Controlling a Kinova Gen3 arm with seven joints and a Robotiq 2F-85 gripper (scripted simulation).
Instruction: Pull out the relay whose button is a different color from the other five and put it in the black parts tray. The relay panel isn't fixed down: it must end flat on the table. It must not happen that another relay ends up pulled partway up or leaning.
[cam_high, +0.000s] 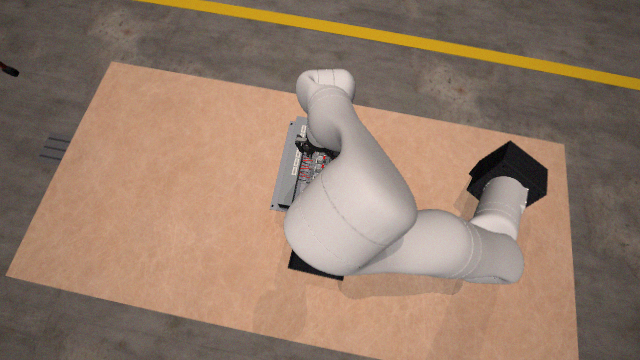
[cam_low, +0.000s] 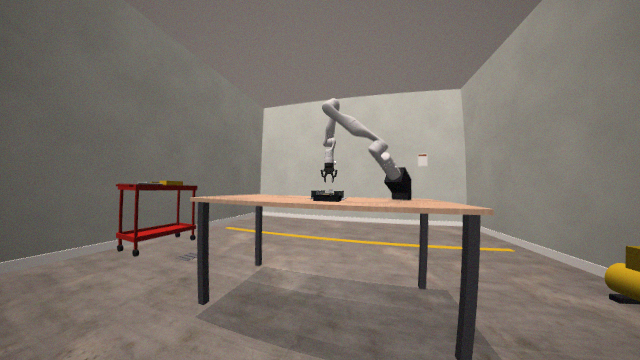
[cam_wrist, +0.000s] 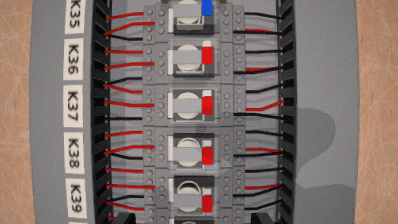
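The dark relay is 4 cm ahead of my hand, 11 cm to the right of it and 9 cm below it. The rest, counted from my hand: grey relay panel 1 cm to the right, 11 cm below; then black parts tray 13 cm behind, 23 cm to the left, 13 cm below.
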